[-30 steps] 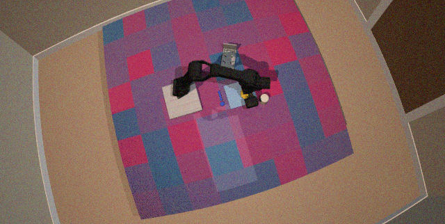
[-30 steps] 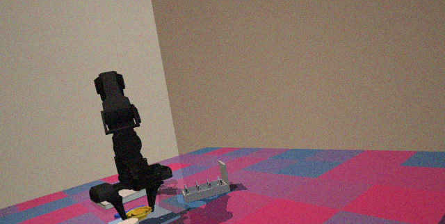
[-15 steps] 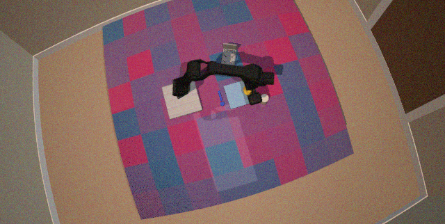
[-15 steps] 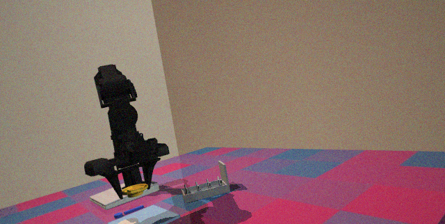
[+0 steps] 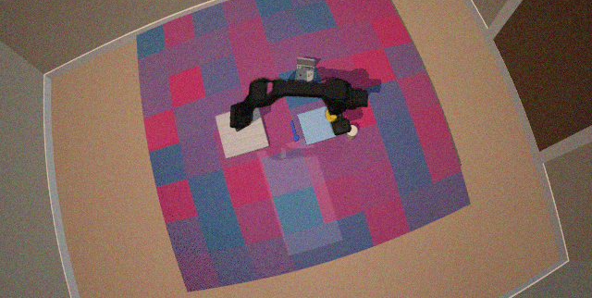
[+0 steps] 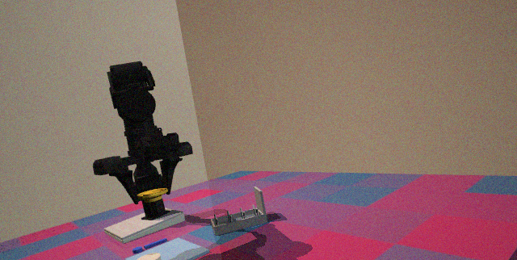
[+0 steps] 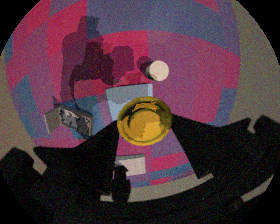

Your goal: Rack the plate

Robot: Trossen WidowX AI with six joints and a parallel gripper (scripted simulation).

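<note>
Now: gripper tip 230 mm to the right of the grey dish rack and 110 mm above it. Round my gripper tip: cream cup (110 mm below, 60 mm to the right, 50 mm ahead); yellow plate (10 mm above); light blue square mat (130 mm below, 40 mm behind, 30 mm to the left).
</note>
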